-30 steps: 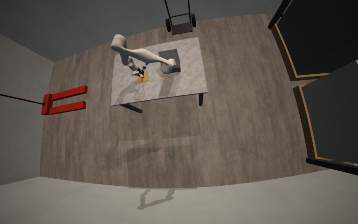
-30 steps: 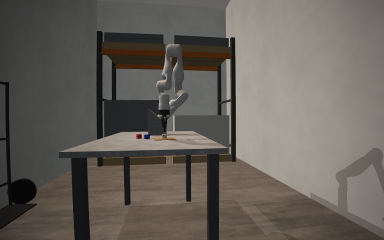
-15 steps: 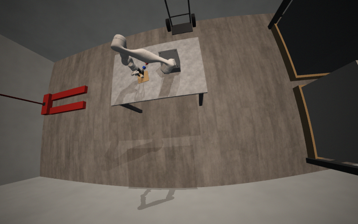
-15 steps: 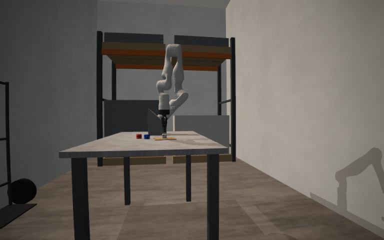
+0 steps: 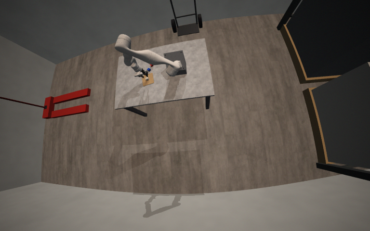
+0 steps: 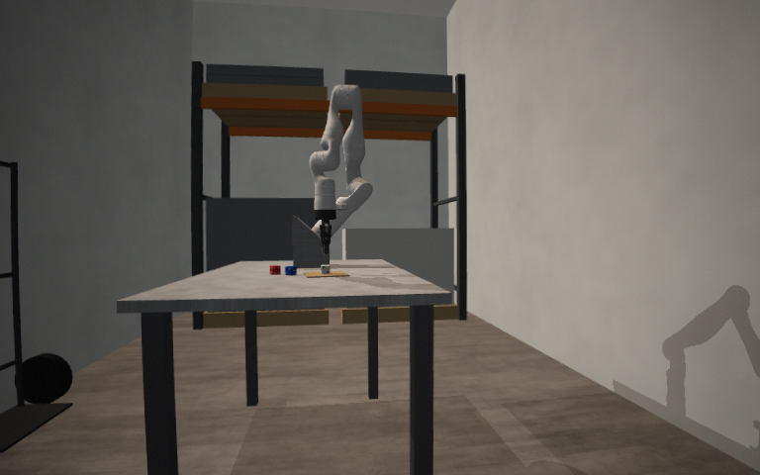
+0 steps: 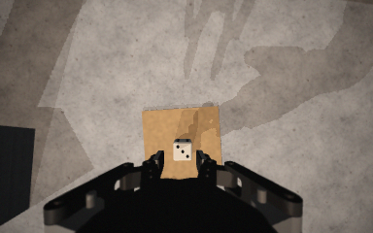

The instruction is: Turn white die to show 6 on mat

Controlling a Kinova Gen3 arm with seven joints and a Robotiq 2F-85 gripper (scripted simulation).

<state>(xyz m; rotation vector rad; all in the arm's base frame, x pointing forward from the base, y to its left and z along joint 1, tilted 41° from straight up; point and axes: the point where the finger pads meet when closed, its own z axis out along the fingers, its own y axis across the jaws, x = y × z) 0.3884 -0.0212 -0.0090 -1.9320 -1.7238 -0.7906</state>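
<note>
My gripper is now 7 cm above the white die. The rest, counted from my hand: tan mat 8 cm below; then red die 17 cm to the right, 8 cm behind, 7 cm below; then blue die 12 cm to the right, 7 cm below, 3 cm behind.
</note>
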